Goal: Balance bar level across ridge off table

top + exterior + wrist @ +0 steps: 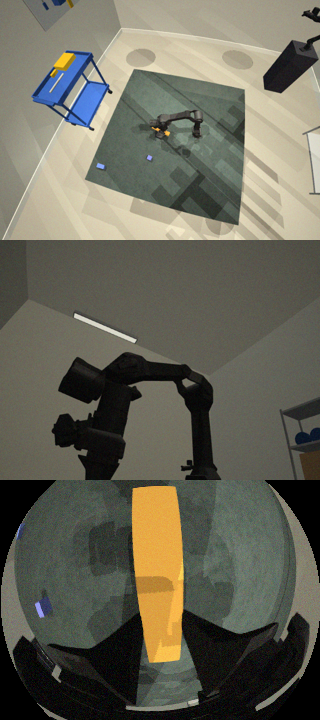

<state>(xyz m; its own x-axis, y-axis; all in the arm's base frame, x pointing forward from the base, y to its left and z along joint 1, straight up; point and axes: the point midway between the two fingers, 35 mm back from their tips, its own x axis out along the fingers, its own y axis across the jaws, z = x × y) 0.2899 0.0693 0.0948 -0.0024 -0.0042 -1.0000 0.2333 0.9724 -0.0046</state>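
Right now the bar is 3 cm ahead of my gripper tip and 1 cm to the right of it.
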